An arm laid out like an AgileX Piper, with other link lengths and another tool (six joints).
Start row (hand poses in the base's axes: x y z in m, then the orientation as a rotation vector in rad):
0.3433, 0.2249, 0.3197, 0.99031, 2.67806, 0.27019
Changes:
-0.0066, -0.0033, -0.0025, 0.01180, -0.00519, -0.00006
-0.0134, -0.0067, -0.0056, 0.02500, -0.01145, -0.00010
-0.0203, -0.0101, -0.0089, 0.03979, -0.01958, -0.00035
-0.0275, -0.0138, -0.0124, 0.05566, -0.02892, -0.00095
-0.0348, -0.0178, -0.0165, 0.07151, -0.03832, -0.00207
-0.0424, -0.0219, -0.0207, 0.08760, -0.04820, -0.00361
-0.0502, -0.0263, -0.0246, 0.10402, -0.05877, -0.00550
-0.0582, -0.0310, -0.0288, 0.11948, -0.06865, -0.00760
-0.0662, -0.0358, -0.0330, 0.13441, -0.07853, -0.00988
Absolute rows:
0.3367, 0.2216, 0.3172, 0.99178, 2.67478, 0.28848
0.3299, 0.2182, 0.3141, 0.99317, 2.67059, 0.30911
0.3230, 0.2148, 0.3108, 0.99449, 2.66463, 0.33260
0.3158, 0.2111, 0.3073, 0.99602, 2.65730, 0.35793
0.3085, 0.2071, 0.3032, 0.99811, 2.64942, 0.38307
0.3009, 0.2030, 0.2990, 1.00055, 2.64070, 0.40856
0.2931, 0.1986, 0.2951, 1.00316, 2.63096, 0.43460
0.2851, 0.1939, 0.2909, 1.00598, 2.62149, 0.45894
0.2771, 0.1891, 0.2867, 1.00881, 2.61172, 0.48243

